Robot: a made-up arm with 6 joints. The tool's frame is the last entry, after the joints.
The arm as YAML. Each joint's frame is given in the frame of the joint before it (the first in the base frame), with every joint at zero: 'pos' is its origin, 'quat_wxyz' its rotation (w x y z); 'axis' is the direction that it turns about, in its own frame. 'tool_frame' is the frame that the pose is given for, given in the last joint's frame.
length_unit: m
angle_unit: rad
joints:
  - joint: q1
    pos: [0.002, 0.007, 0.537]
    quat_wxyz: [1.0, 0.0, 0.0, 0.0]
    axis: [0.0, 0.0, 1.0]
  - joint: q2
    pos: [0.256, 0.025, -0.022]
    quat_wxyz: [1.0, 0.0, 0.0, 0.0]
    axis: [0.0, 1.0, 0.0]
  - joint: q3
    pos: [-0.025, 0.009, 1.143]
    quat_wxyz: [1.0, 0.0, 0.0, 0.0]
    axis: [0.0, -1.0, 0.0]
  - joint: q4
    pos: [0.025, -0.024, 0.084]
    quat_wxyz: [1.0, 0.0, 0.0, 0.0]
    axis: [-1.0, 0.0, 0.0]
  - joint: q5
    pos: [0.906, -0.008, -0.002]
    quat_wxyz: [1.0, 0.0, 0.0, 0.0]
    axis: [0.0, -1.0, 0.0]
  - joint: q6
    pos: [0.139, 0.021, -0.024]
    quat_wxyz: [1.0, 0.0, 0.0, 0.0]
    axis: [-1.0, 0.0, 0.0]
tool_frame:
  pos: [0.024, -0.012, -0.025]
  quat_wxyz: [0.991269, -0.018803, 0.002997, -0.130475]
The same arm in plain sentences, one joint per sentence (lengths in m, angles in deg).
The arm has six revolute joints in a row. What follows holds with every joint at zero, and every direction is one of the base frame's. Joint 1 is mounted 0.002 m along +x and 0.007 m along +y and 0.537 m along +z from the base frame's origin and rotates about +z. Joint 2 is mounted 0.256 m along +x and 0.025 m along +y and 0.022 m along -z from joint 1 and rotates about +y. Joint 3 is mounted 0.025 m along -x and 0.009 m along +y and 1.143 m along +z from joint 2 and rotates about -y. Joint 4 is mounted 0.025 m along +x and 0.024 m along -y and 0.084 m along +z from joint 3 and rotates about -x. Joint 5 is mounted 0.906 m along +x and 0.008 m along -y and 0.002 m along -z from joint 4 and rotates about -y. Joint 6 is mounted 0.139 m along +x and 0.021 m along +y and 0.024 m along -z from joint 5 and rotates about -x. The tool frame, which is the frame that the pose is given for, is mounted 0.024 m along +x and 0.012 m along -y and 0.025 m along -z from joint 6; its axes are the base frame's turned by roll -2.18, pitch 0.06 and yaw -15 deg (as in URDF: about the fixed x, then y, then z).
